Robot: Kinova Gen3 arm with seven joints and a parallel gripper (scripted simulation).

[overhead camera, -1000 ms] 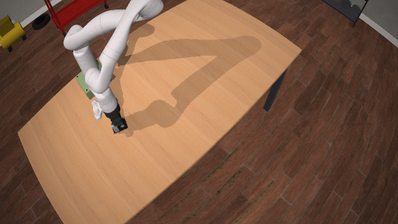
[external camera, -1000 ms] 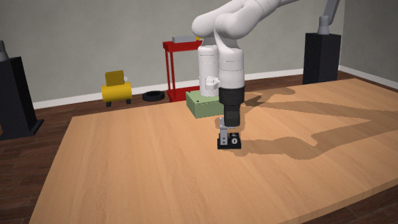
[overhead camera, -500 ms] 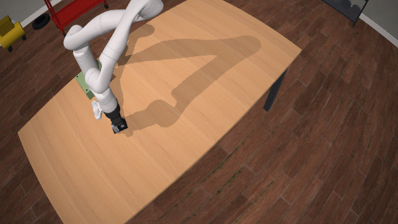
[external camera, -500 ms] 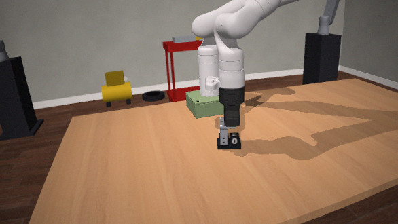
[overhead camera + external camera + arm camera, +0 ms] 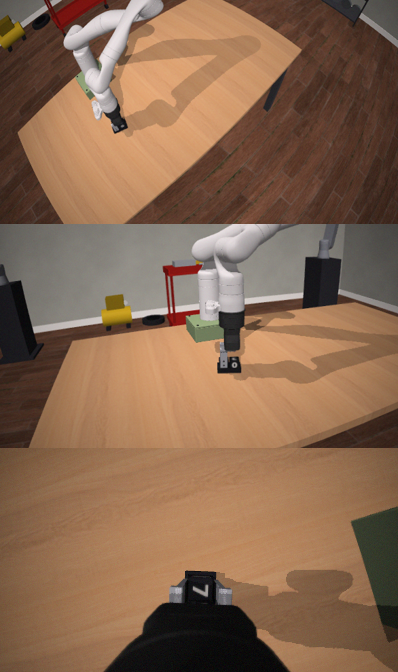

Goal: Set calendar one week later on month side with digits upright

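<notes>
My gripper is now 20 mm to the right of the black calendar tray and 30 mm above it.
</notes>
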